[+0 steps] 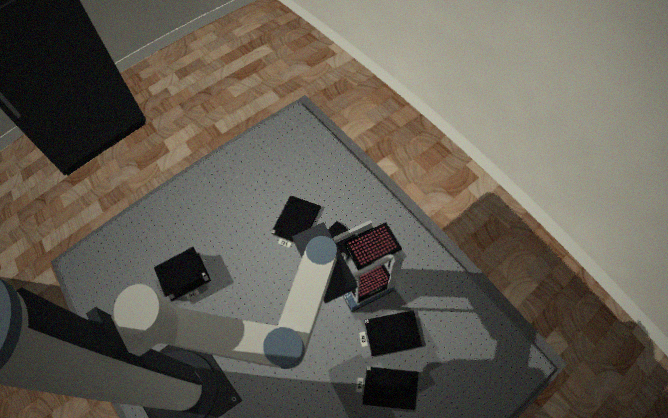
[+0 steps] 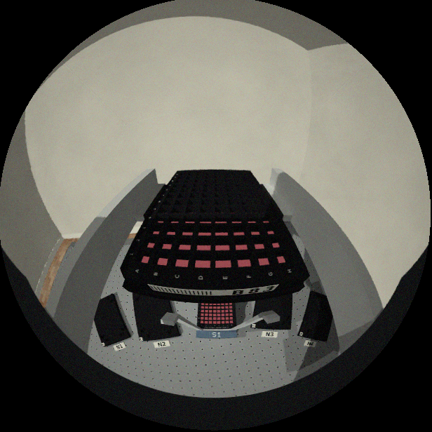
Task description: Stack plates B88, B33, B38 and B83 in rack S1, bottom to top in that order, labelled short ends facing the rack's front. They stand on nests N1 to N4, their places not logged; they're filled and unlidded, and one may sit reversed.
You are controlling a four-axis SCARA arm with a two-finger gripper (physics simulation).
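Frame: origin at the arm's base, x right, y ahead, z up, level; millimetres.
Seen in the pictures: gripper, fingertip midpoint: [image 1: 381, 239].
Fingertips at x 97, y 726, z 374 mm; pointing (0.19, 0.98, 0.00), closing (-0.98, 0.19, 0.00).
Pixels of each thing's top centre, then the offset from my fingertips to it. "spot": a spot on its surface instead. Level surfaces: height alone.
- black plate, top centre: [image 1: 372, 244] dx -5, dy -24, dz -6 mm
- rack S1, surface spot: [image 1: 354, 301] spot: dx +18, dy -99, dz -313 mm
- red-welled plate, top centre: [image 1: 370, 279] dx +1, dy -23, dz -270 mm
- N3, top centre: [image 1: 393, 332] dx +171, dy -62, dz -340 mm
- N4, top centre: [image 1: 391, 387] dx +304, dy -181, dz -340 mm
- black block, top centre: [image 1: 178, 270] dx -424, dy -511, dz -292 mm
- perforated table, surface height: dz -361 mm
My gripper [image 1: 369, 248] [image 2: 213, 176] is shut on plate B83, a black plate [image 1: 375, 245] [image 2: 212, 247] with red-filled wells, gripped by its long sides. It hangs level above rack S1 [image 1: 354, 301] [image 2: 216, 334]. Its B83 label faces the same side as the rack's blue S1 label. Inside the rack, between its posts, a red-welled plate [image 1: 373, 281] [image 2: 216, 315] shows on top; any plates below it are hidden. Nests N1 [image 1: 298, 215] [image 2: 112, 319], N2 [image 2: 156, 317], N3 [image 1: 394, 333] [image 2: 274, 312] and N4 [image 1: 391, 388] [image 2: 316, 317] show plain black tops without red wells.
Another black block [image 1: 182, 273] with a small tag stands on the perforated table [image 1: 240, 185], left of the rack. The arm's forearm [image 1: 307, 295] covers part of the table beside the rack. A dark cabinet [image 1: 65, 85] stands beyond the table at the upper left.
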